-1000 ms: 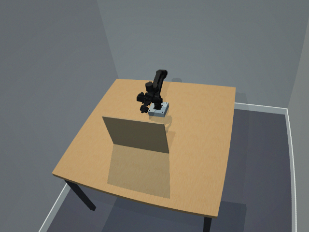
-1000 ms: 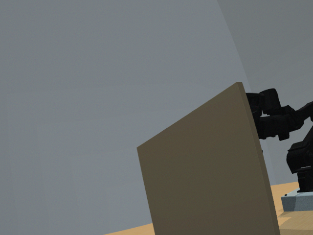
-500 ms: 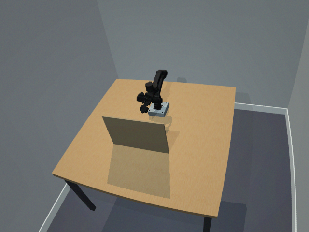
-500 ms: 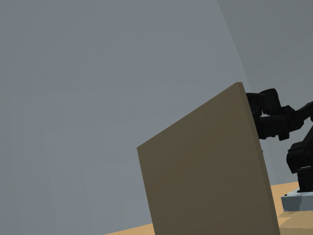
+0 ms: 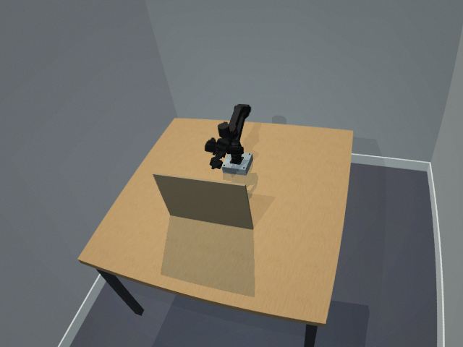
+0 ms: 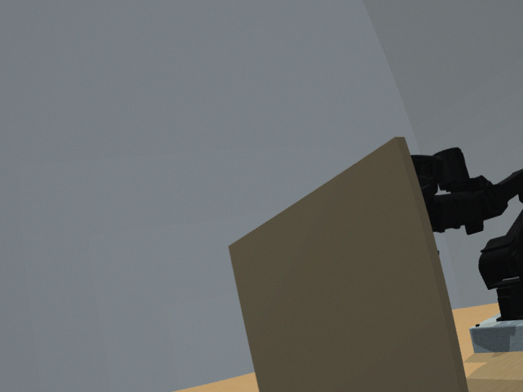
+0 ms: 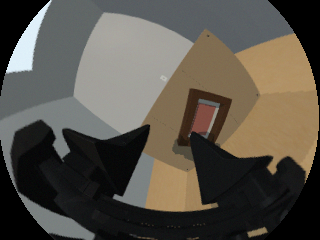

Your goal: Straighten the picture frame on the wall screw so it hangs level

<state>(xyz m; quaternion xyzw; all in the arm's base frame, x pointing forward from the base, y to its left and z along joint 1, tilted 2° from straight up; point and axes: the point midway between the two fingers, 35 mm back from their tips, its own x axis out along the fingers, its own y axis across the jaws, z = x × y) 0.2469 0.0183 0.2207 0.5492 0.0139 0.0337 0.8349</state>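
Right now my gripper tip is 12 cm short of the picture frame, 11 cm above it and 2 cm to the left of it. Also, from my gripper tip: wall panel 13 cm ahead, 11 cm below, 2 cm to the right.
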